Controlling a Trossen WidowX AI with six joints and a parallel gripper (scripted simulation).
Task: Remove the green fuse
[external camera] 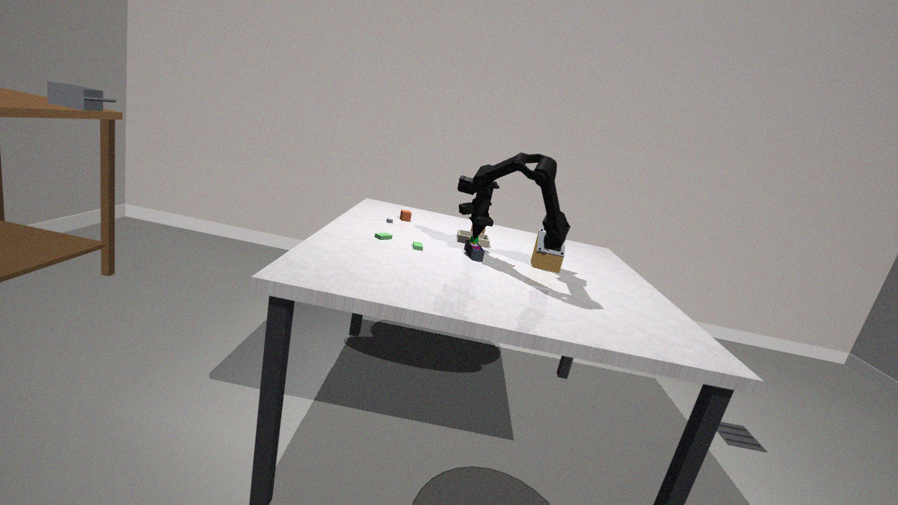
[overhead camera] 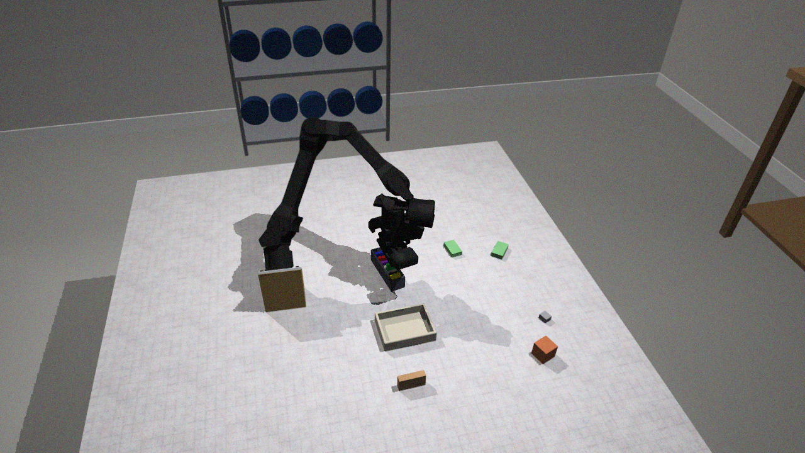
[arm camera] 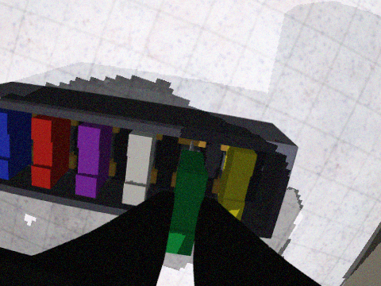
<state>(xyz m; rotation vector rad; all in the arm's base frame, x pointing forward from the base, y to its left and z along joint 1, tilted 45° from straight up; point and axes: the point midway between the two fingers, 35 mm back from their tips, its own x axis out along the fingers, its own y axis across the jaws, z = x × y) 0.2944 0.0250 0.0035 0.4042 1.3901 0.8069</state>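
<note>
Now: gripper tip 10 mm short of the yellow fuse, 20 mm to the left of it and 30 mm above it. The rest, counted from my gripper tip: green fuse (10 mm below); white fuse (20 mm to the left, 30 mm below); purple fuse (10 mm behind, 40 mm to the left, 30 mm below).
</note>
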